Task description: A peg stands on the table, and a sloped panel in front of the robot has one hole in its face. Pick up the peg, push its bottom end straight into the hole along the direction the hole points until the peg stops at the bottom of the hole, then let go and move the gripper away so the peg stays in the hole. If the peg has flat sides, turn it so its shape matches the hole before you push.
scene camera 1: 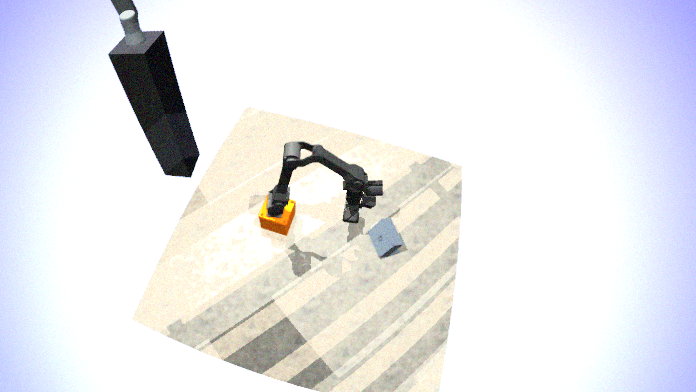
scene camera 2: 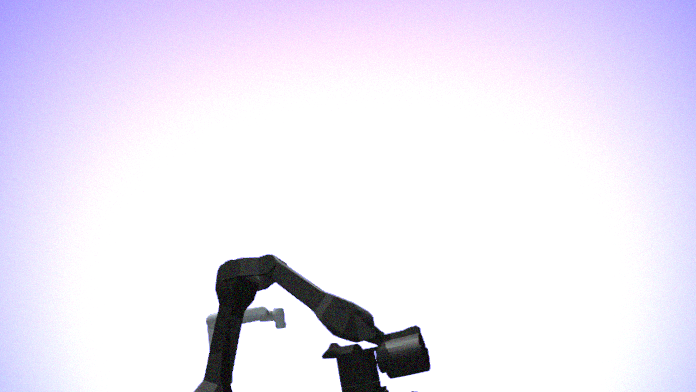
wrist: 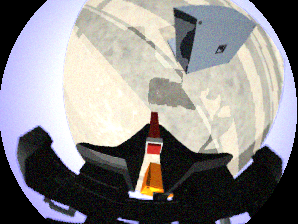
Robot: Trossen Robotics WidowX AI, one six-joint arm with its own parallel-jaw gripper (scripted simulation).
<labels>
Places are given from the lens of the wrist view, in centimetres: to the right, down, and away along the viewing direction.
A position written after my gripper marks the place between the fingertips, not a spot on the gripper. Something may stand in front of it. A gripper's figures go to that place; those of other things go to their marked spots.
my gripper [wrist: 154,126]: 1, 2, 10
sloped panel [wrist: 196,45]: 7, -9, 7
</labels>
